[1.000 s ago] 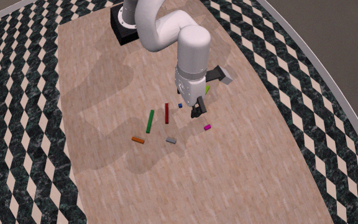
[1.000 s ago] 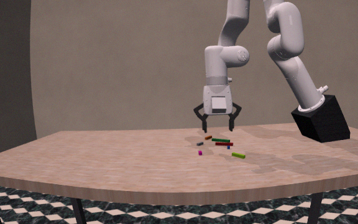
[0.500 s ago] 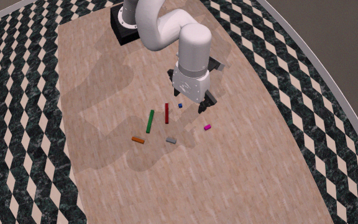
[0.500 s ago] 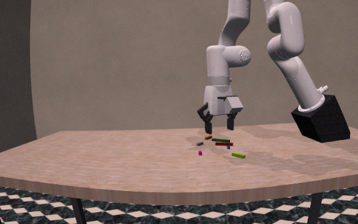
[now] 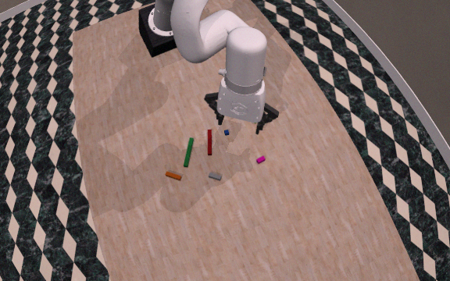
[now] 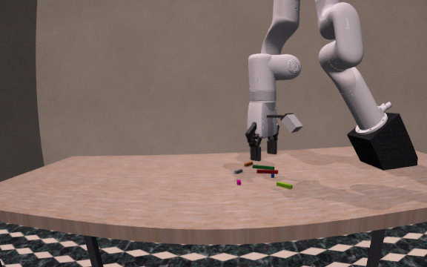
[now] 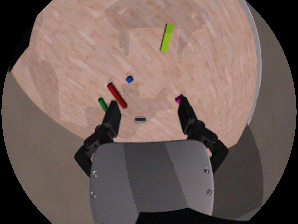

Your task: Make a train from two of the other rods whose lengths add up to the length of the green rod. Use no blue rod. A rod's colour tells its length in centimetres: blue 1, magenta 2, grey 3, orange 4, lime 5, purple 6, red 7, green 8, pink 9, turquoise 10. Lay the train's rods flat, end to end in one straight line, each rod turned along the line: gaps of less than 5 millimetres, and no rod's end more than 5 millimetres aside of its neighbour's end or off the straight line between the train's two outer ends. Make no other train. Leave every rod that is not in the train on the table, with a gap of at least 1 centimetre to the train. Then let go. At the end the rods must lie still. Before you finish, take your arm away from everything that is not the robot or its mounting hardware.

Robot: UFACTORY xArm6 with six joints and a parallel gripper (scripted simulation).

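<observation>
Right now my hand is 9 cm short of the grey rod, 8 cm to the left of it and 7 cm above it. Round my hand: small blue rod (2 cm behind, 3 cm to the right, 7 cm below); then red rod (1 cm behind, 8 cm to the right, 7 cm below); then magenta rod (7 cm ahead, 4 cm to the left, 7 cm below).
</observation>
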